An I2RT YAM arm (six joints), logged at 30 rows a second.
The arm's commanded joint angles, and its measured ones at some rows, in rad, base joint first. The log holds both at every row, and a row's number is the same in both.
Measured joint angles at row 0:
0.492, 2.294, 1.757, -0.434, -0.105, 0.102
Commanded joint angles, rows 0 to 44:
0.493, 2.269, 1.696, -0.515, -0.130, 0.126
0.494, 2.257, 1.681, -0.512, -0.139, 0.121
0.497, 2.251, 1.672, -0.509, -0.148, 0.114
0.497, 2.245, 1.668, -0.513, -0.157, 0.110
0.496, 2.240, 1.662, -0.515, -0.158, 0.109
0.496, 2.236, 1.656, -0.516, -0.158, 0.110
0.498, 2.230, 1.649, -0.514, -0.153, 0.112
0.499, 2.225, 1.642, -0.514, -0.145, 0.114
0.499, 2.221, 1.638, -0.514, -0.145, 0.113
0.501, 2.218, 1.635, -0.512, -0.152, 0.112
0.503, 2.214, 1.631, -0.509, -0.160, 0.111
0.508, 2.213, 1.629, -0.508, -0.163, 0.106
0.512, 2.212, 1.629, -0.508, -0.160, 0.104
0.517, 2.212, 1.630, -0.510, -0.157, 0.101
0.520, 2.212, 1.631, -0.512, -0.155, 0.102
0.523, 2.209, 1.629, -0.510, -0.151, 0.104
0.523, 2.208, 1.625, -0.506, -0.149, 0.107
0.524, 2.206, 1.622, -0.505, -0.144, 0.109
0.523, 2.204, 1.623, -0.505, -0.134, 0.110
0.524, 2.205, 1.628, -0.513, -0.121, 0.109
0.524, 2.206, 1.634, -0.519, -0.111, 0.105
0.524, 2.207, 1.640, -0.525, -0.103, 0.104
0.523, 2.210, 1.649, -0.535, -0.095, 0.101
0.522, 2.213, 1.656, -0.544, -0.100, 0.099
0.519, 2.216, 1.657, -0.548, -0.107, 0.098
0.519, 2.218, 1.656, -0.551, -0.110, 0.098
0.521, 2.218, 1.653, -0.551, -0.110, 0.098
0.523, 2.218, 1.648, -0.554, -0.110, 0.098
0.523, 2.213, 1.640, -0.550, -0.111, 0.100
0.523, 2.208, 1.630, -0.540, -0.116, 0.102
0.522, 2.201, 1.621, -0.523, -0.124, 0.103
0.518, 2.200, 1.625, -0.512, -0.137, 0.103
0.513, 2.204, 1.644, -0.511, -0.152, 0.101
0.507, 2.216, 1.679, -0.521, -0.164, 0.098
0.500, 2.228, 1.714, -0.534, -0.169, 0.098
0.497, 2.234, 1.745, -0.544, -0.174, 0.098
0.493, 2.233, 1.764, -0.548, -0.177, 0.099
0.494, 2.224, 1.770, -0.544, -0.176, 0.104
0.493, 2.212, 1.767, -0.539, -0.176, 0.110
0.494, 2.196, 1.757, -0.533, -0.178, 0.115
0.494, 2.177, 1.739, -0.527, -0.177, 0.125
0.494, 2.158, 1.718, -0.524, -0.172, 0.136
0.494, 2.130, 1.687, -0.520, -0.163, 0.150
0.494, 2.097, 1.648, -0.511, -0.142, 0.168
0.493, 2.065, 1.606, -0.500, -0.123, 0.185
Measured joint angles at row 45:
0.494, 2.108, 1.665, -0.509, -0.158, 0.132
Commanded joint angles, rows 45 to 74:
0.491, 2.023, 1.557, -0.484, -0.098, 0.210
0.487, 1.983, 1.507, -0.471, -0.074, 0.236
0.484, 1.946, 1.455, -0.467, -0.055, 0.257
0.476, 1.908, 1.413, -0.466, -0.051, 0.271
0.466, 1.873, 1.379, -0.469, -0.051, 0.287
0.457, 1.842, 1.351, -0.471, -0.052, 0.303
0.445, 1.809, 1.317, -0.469, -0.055, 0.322
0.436, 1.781, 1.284, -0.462, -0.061, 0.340
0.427, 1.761, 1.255, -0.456, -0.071, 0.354
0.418, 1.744, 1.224, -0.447, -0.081, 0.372
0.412, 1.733, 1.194, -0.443, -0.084, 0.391
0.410, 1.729, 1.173, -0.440, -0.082, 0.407
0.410, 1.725, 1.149, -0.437, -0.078, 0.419
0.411, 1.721, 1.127, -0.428, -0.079, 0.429
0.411, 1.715, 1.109, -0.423, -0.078, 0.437
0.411, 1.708, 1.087, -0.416, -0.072, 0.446
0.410, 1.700, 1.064, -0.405, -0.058, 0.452
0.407, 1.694, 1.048, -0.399, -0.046, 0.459
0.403, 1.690, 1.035, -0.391, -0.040, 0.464
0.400, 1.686, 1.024, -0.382, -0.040, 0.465
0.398, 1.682, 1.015, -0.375, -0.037, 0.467
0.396, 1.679, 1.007, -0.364, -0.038, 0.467
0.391, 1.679, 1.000, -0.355, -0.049, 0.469
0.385, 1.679, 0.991, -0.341, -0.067, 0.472
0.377, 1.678, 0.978, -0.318, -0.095, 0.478
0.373, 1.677, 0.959, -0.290, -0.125, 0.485
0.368, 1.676, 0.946, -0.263, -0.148, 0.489
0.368, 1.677, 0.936, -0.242, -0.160, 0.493
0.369, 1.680, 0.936, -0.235, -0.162, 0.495
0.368, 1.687, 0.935, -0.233, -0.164, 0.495
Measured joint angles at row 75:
0.370, 1.679, 0.944, -0.305, -0.126, 0.479
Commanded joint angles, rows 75 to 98:
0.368, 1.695, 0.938, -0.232, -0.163, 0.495
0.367, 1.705, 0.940, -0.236, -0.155, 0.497
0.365, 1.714, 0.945, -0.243, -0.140, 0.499
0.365, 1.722, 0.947, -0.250, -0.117, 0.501
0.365, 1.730, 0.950, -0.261, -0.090, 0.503
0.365, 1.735, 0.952, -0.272, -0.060, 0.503
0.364, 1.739, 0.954, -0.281, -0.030, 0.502
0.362, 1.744, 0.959, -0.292, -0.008, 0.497
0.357, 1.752, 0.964, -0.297, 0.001, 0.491
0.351, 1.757, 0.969, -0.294, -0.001, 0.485
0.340, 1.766, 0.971, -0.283, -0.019, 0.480
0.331, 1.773, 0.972, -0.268, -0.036, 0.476
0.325, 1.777, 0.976, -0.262, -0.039, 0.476
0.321, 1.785, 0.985, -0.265, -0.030, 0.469
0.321, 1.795, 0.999, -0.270, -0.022, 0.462
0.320, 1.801, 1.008, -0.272, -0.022, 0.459
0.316, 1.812, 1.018, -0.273, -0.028, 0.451
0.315, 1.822, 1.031, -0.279, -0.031, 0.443
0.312, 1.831, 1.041, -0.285, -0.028, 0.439
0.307, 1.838, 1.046, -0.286, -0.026, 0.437
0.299, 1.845, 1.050, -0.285, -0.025, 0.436
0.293, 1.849, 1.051, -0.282, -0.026, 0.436
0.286, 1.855, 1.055, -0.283, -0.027, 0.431
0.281, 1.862, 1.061, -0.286, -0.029, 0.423
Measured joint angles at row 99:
0.292, 1.837, 1.059, -0.237, -0.028, 0.440
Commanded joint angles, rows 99 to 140:
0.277, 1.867, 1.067, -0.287, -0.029, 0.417
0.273, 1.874, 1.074, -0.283, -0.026, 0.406
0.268, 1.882, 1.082, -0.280, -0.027, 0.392
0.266, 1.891, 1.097, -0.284, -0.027, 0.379
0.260, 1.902, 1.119, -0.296, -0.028, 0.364
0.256, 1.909, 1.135, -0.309, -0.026, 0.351
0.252, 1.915, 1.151, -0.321, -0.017, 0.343
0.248, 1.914, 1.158, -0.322, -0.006, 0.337
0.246, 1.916, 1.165, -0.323, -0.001, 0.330
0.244, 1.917, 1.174, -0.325, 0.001, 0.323
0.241, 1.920, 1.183, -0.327, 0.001, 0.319
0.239, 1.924, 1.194, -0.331, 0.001, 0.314
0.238, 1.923, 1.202, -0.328, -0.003, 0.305
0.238, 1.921, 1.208, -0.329, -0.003, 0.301
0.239, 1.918, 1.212, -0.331, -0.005, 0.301
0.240, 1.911, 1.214, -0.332, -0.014, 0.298
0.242, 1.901, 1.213, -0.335, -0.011, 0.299
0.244, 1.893, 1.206, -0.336, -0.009, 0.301
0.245, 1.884, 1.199, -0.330, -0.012, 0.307
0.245, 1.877, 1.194, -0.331, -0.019, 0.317
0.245, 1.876, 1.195, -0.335, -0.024, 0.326
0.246, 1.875, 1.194, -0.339, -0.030, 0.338
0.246, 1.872, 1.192, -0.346, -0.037, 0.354
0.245, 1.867, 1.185, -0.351, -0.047, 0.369
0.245, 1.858, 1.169, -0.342, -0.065, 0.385
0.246, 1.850, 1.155, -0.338, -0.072, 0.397
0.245, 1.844, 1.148, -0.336, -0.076, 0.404
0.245, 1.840, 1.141, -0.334, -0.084, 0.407
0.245, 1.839, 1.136, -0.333, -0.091, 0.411
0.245, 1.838, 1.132, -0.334, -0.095, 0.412
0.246, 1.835, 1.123, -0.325, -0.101, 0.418
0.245, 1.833, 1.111, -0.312, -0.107, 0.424
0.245, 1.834, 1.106, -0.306, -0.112, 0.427
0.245, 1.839, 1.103, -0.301, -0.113, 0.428
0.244, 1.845, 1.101, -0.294, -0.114, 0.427
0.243, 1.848, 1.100, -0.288, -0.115, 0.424
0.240, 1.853, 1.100, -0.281, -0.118, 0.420
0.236, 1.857, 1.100, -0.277, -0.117, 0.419
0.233, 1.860, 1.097, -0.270, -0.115, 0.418
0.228, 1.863, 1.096, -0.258, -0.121, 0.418
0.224, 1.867, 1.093, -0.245, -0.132, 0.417
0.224, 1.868, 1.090, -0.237, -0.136, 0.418
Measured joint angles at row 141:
0.228, 1.854, 1.101, -0.271, -0.119, 0.411
